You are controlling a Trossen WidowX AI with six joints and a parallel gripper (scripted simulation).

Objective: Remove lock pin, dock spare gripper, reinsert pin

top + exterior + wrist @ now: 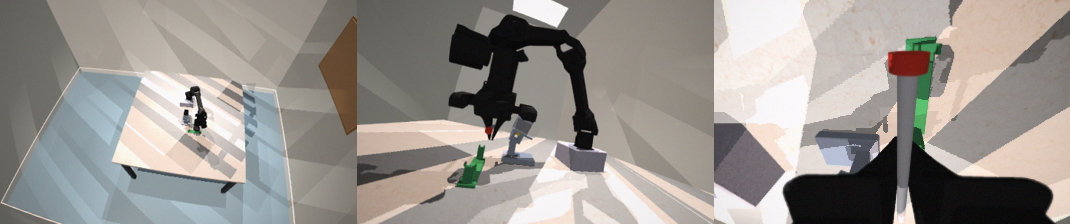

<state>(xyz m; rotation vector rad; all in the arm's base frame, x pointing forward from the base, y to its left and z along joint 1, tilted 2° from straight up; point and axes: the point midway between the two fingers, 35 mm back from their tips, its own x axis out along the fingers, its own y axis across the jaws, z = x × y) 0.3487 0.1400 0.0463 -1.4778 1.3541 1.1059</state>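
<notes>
Now: gripper tip 8 cm past the mount, 11 cm to the left of it and 3 cm above it. Also, from my gripper tip: spare gripper 8 cm behind, 11 cm to the right, 5 cm above; green rack 2 cm ahead, 1 cm to the left, 6 cm below.
</notes>
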